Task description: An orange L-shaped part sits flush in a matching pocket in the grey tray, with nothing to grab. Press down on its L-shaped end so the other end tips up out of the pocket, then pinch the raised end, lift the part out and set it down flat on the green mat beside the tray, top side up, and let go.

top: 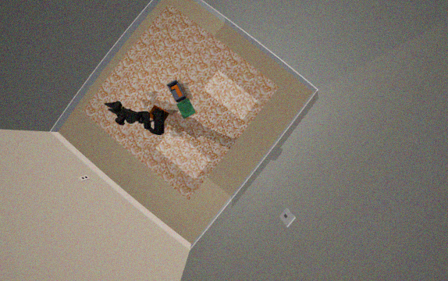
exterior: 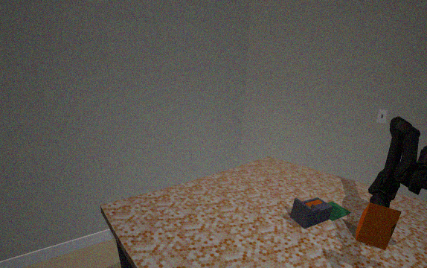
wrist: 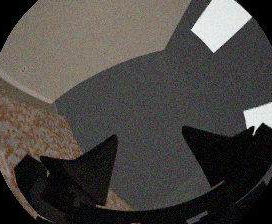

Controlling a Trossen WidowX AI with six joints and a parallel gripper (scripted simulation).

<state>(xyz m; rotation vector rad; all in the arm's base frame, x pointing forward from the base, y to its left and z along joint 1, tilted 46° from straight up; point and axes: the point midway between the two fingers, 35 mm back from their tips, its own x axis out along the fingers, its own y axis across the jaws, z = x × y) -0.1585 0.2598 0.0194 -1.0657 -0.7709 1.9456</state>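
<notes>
Now: the orange L-shaped part 390 mm ahead of my gripper tip, 170 mm to the right of it and 300 mm below it. From my gripper tip the other things lie so: green mat: 320 mm ahead, 320 mm to the right, 360 mm below.
</notes>
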